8 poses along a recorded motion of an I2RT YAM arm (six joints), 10 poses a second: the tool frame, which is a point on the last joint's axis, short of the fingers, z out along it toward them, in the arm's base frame.
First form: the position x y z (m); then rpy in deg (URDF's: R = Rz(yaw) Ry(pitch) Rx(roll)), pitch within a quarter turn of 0, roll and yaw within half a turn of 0.
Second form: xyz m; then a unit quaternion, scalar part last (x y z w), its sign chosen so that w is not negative. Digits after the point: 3 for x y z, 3 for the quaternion.
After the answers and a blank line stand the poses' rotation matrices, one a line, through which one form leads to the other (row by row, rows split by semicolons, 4 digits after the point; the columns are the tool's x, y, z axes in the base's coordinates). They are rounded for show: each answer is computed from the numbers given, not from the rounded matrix.
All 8 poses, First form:
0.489 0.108 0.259 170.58 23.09 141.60
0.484 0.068 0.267 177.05 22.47 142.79
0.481 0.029 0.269 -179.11 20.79 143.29
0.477 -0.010 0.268 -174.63 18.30 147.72
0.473 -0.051 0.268 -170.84 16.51 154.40
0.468 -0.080 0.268 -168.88 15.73 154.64
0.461 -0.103 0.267 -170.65 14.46 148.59
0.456 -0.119 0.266 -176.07 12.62 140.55
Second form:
0.489 0.108 0.259 0.306 0.928 0.010 0.215
0.484 0.068 0.267 0.308 0.931 -0.038 0.193
0.481 0.029 0.269 0.311 0.933 -0.064 0.169
0.477 -0.010 0.268 0.281 0.945 -0.089 0.140
0.473 -0.051 0.268 0.230 0.959 -0.109 0.122
0.468 -0.080 0.268 0.229 0.959 -0.124 0.112
0.461 -0.103 0.267 0.278 0.949 -0.112 0.099
0.456 -0.119 0.266 0.339 0.934 -0.069 0.092

-0.7209 0.5625 0.4049; 0.5714 0.8130 -0.1120; -0.3922 0.1506 -0.9075
-0.7360 0.5883 0.3351; 0.5588 0.8073 -0.1898; -0.3822 0.0476 -0.9229
-0.7495 0.6021 0.2752; 0.5588 0.7983 -0.2246; -0.3549 -0.0145 -0.9348
-0.8027 0.5566 0.2143; 0.5070 0.8260 -0.2461; -0.3140 -0.0889 -0.9453
-0.8647 0.4674 0.1842; 0.4143 0.8708 -0.2648; -0.2842 -0.1526 -0.9465
-0.8698 0.4675 0.1578; 0.4123 0.8643 -0.2882; -0.2711 -0.1856 -0.9445
-0.8264 0.5489 0.1256; 0.5046 0.8210 -0.2671; -0.2497 -0.1573 -0.9555
-0.7535 0.6455 0.1248; 0.6201 0.7608 -0.1914; -0.2185 -0.0669 -0.9735

